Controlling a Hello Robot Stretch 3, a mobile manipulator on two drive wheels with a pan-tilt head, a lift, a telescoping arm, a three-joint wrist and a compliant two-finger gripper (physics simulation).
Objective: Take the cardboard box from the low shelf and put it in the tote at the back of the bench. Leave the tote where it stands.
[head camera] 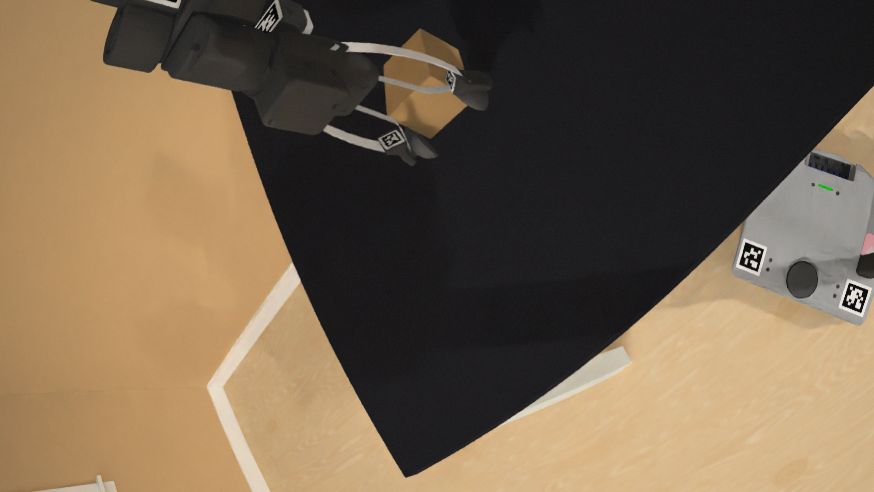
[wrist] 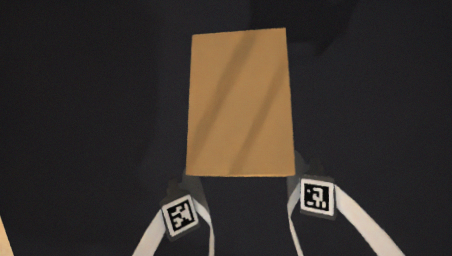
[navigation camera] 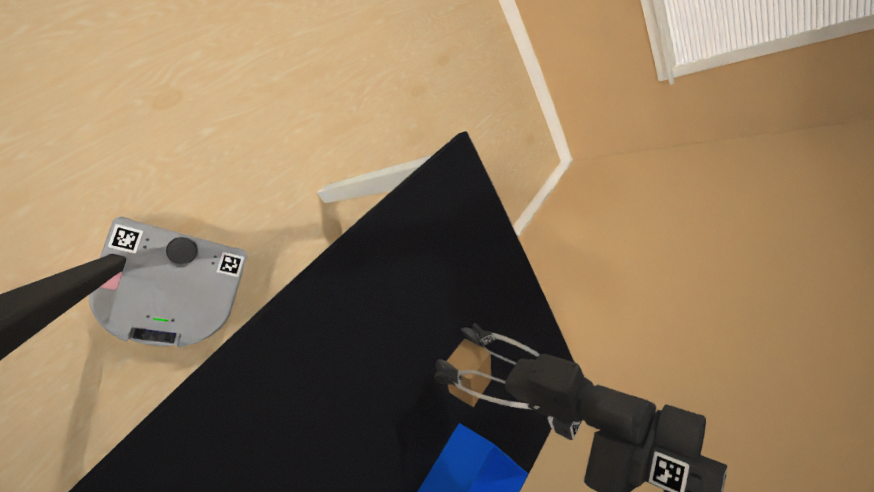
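Seen in the pictures: gripper, fingertip midpoint: [head camera: 458, 122] [navigation camera: 450, 348]; robot's base, link origin: [head camera: 800, 277] [navigation camera: 181, 249].
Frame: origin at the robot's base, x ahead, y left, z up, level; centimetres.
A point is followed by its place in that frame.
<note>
The cardboard box [head camera: 406, 105] @[x -2.4, y -39.5, z 91.6 cm] [navigation camera: 472, 361] @[x -3.0, y -38.6, z 90.8 cm] [wrist: 240, 100] is a plain brown block between the two fingers of my gripper [head camera: 449, 119] @[x -2.2, y -37.6, z 86.4 cm] [navigation camera: 458, 352] @[x -2.2, y -37.6, z 86.4 cm] [wrist: 242, 172] @[x -2.2, y -37.6, z 86.4 cm]. The gripper is shut on it, one finger on each side, and holds it over the black bench top [head camera: 550, 213] @[x 3.5, y -31.4, z 76.2 cm] [navigation camera: 366, 323] @[x -1.6, y -27.0, z 76.2 cm] [wrist: 75, 100]. The fingertips are partly hidden behind the box in the wrist view. The blue tote [navigation camera: 474, 458] @[x -24.5, y -54.5, z 84.0 cm] shows in part at the bottom edge of the navigation view, near the bench's wall-side edge, apart from the box. The low shelf cannot be made out.
My grey wheeled base [head camera: 795, 226] @[x -9.2, y -4.8, z 16.0 cm] [navigation camera: 177, 299] @[x -12.9, y -2.6, z 16.0 cm] stands on the wooden floor beside the bench's long edge. A white bar [head camera: 574, 381] @[x 32.5, y -37.7, z 33.6 cm] [navigation camera: 376, 181] @[x 32.6, y -37.5, z 44.6 cm] sticks out from under the bench. A tan wall [head camera: 91, 244] @[x 46.2, y -152.1, z 90.6 cm] [navigation camera: 703, 275] @[x 36.0, y -145.5, z 105.3 cm] with white skirting runs past the bench's other edge.
</note>
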